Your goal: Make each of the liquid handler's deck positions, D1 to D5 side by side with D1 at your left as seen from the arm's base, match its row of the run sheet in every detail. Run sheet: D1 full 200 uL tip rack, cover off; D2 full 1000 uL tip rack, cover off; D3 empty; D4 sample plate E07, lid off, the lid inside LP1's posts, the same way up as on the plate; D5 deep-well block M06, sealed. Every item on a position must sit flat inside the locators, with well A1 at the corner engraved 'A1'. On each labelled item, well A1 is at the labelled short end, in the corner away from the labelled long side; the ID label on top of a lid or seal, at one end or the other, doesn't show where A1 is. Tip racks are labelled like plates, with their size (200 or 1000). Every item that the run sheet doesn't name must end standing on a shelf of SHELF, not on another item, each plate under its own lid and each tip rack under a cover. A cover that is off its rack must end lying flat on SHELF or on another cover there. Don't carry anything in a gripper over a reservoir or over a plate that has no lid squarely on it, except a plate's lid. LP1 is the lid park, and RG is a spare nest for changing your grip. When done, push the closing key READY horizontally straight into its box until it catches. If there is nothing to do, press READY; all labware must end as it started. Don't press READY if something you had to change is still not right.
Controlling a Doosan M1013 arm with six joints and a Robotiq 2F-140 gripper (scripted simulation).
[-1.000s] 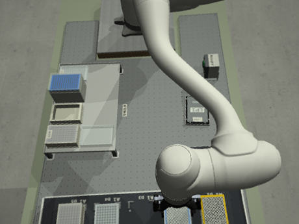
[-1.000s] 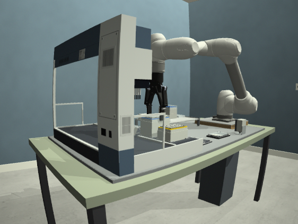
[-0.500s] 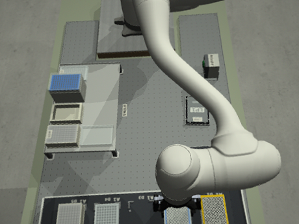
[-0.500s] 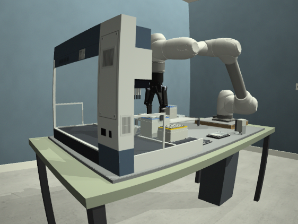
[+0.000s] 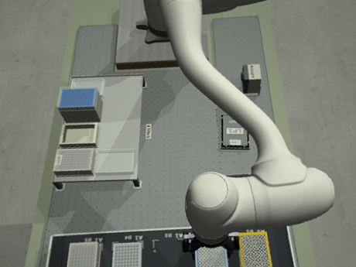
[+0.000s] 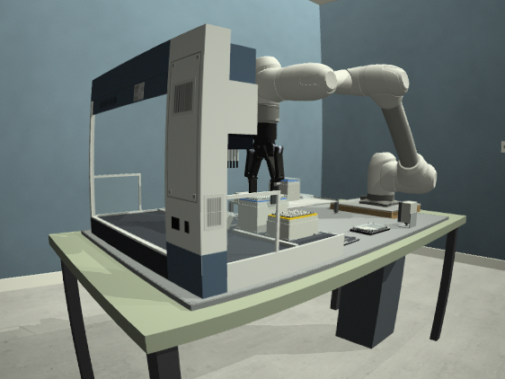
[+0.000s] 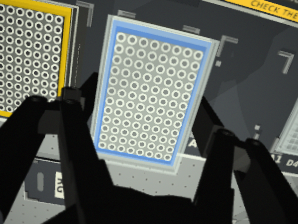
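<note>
Right now my hand is 1 cm past the blue-rimmed tip rack, 1 cm to the left of it and 4 cm above it. Also, from my hand: yellow-rimmed tip rack: 1 cm behind, 12 cm to the left, 6 cm below; clear sample plate: 1 cm ahead, 25 cm to the right, 10 cm below; RG nest: 25 cm behind, 10 cm to the left, 16 cm below.
</note>
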